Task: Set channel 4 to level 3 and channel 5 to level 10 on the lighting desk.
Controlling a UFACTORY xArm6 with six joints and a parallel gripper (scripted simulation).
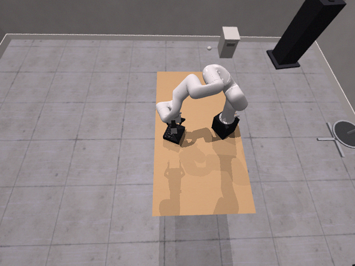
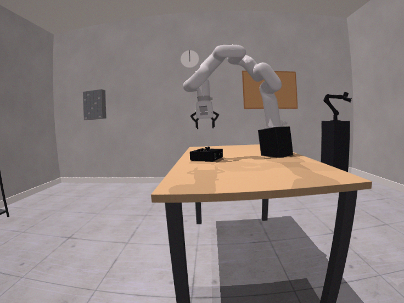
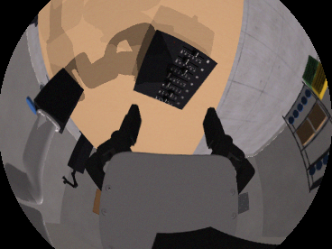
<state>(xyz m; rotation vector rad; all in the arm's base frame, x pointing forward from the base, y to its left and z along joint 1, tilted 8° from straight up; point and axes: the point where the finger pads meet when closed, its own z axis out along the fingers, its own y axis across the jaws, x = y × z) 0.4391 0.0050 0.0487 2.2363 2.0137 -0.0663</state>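
The fader cap is 10 mm behind my hand, 10 mm to the left of it and 130 mm below it.
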